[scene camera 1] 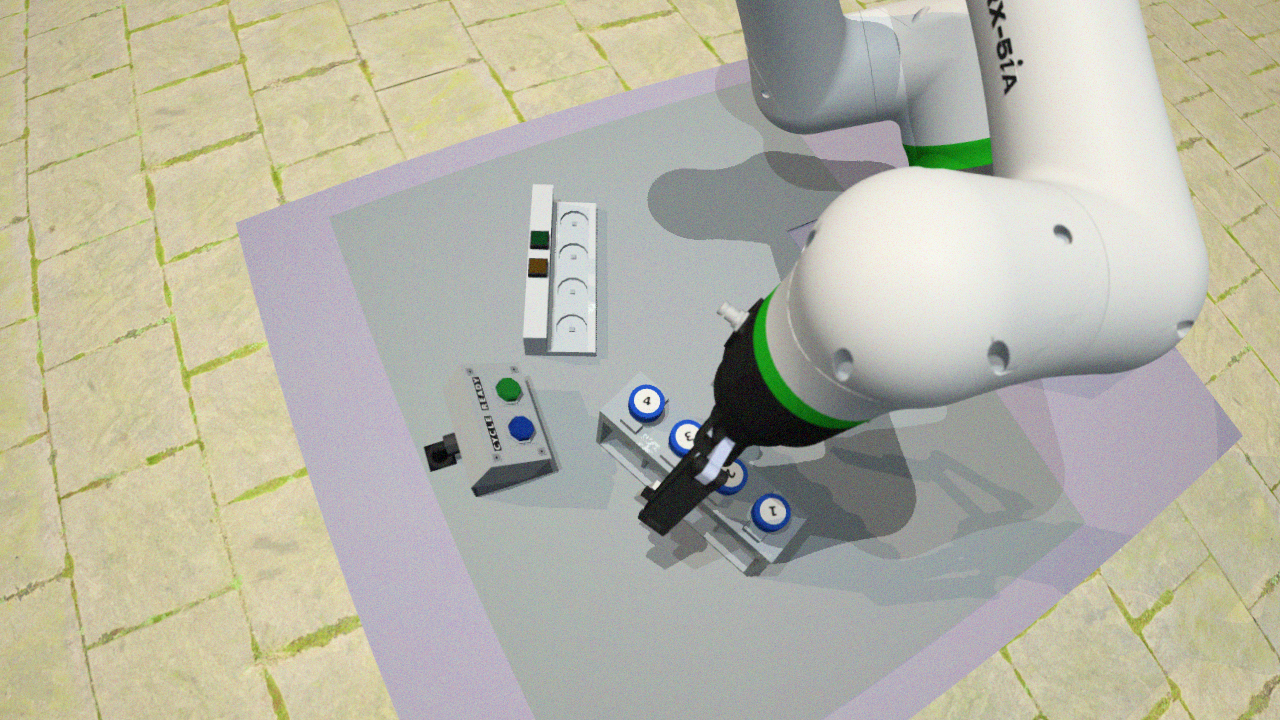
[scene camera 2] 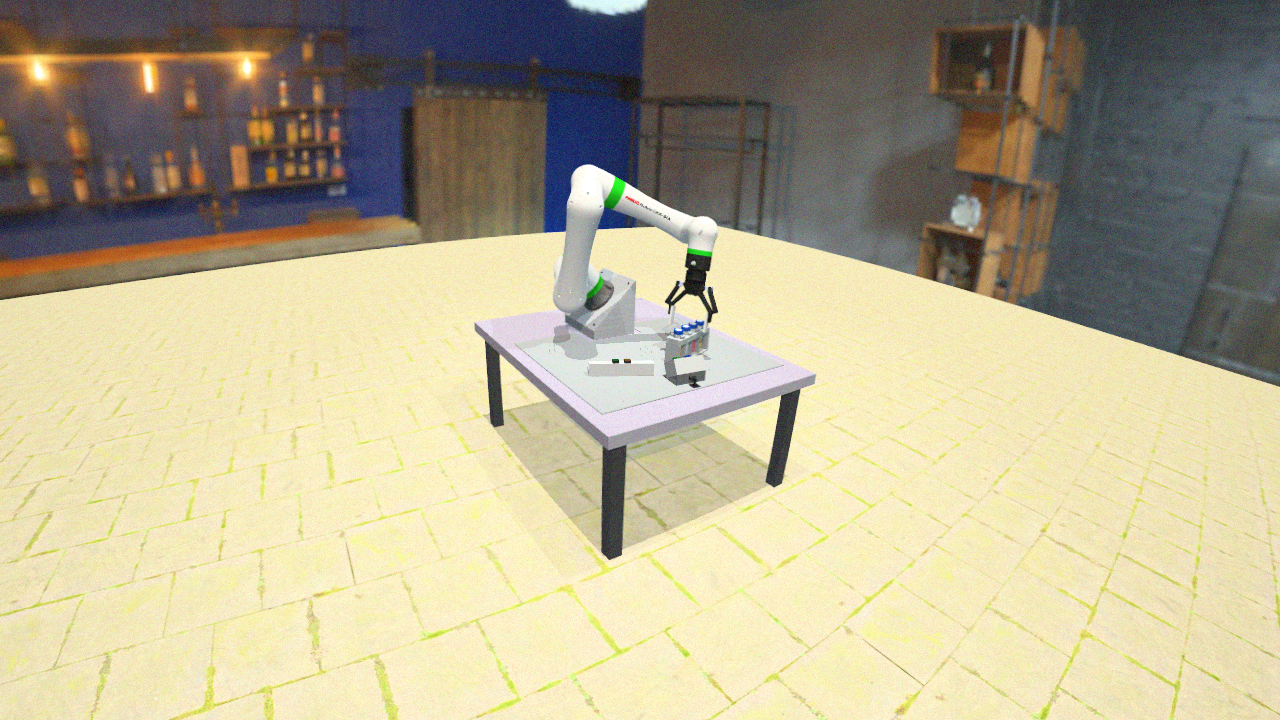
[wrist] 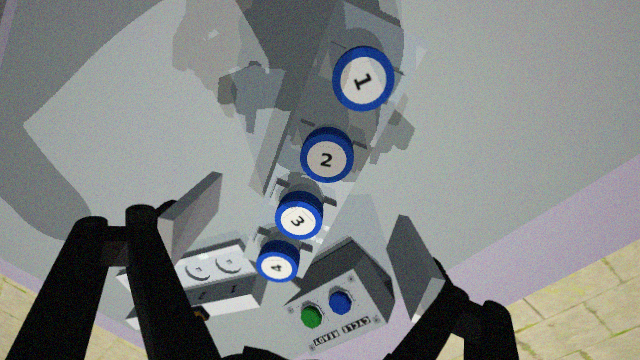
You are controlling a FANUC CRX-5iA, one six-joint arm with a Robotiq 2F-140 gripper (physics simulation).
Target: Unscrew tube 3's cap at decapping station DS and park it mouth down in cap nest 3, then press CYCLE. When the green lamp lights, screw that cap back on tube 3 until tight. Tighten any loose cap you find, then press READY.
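Frame: origin at the arm's base, x up, y back, z right, level; millimetres.
Seen in the pictures: gripper, fingertip midpoint: (scene camera 1: 687, 445) (scene camera 2: 687, 328) (wrist: 307, 212); arm's base at its link origin: (scene camera 2: 599, 296).
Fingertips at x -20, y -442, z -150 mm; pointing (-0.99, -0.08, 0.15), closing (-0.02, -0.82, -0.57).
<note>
Offsets run from my fingertips to a thing's middle. "spot": to the spot under its first point.
My gripper (scene camera 1: 696, 483) (scene camera 2: 692, 315) (wrist: 307, 212) is open and empty, its fingers spread across the tube rack {dx -64, dy +13, dz -17 mm} (scene camera 1: 792, 535) (scene camera 2: 673, 347) a little above cap level. Blue caps with white tops stand in a row there: cap 1 {dx -2, dy +47, dz -87 mm} (scene camera 1: 770, 511) (wrist: 363, 78), cap 2 {dx -2, dy +25, dz -40 mm} (scene camera 1: 735, 476) (wrist: 326, 158), cap 3 {dx +0, dy +2, dz +6 mm} (scene camera 1: 682, 436) (wrist: 298, 219) and cap 4 {dx -1, dy -21, dz +53 mm} (scene camera 1: 646, 402) (wrist: 276, 266). Cap 3 sits on its tube, partly hidden by the gripper in scene camera 1. The white cap nest block {dx -89, dy -25, dz +285 mm} (scene camera 1: 588, 273) (wrist: 220, 294) has empty nests. Thread tightness cannot be seen.
The control box {dx -74, dy -161, dz +111 mm} (scene camera 1: 517, 463) (scene camera 2: 687, 367) carries the blue CYCLE button {dx -52, dy -139, dz +88 mm} (scene camera 1: 520, 428) (wrist: 340, 302) and green READY button {dx -52, dy -138, dz +133 mm} (scene camera 1: 508, 388) (wrist: 311, 316). Beside the nests, the green lamp {dx -63, dy -44, dz +314 mm} (scene camera 1: 539, 239) looks dark and the amber lamp {dx -63, dy -58, dz +276 mm} (scene camera 1: 537, 266) dull. A small black fixture {spot: dx -108, dy -227, dz +108 mm} (scene camera 1: 440, 455) adjoins the box.
</note>
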